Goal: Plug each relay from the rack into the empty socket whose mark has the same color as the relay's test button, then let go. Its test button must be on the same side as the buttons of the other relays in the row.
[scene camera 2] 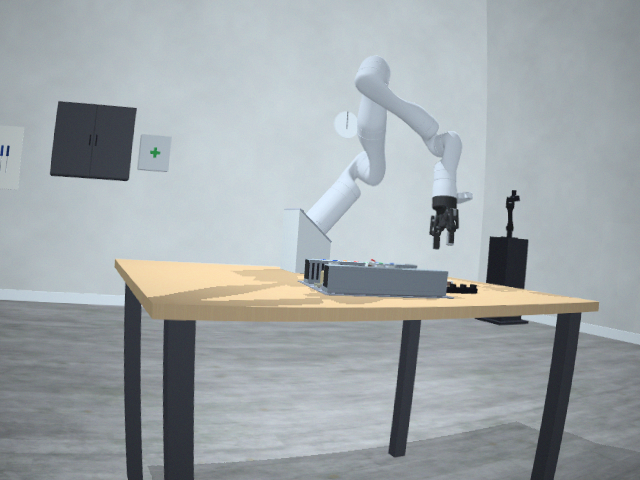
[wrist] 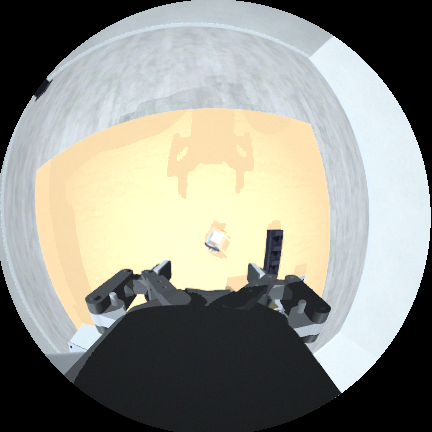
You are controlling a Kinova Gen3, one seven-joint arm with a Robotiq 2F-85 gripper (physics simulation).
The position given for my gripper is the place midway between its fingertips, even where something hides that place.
Note:
In view: my gripper [scene camera 2: 442,247] and a black relay rack [wrist: 273,243].
My gripper is seen too in the wrist view [wrist: 208,270].

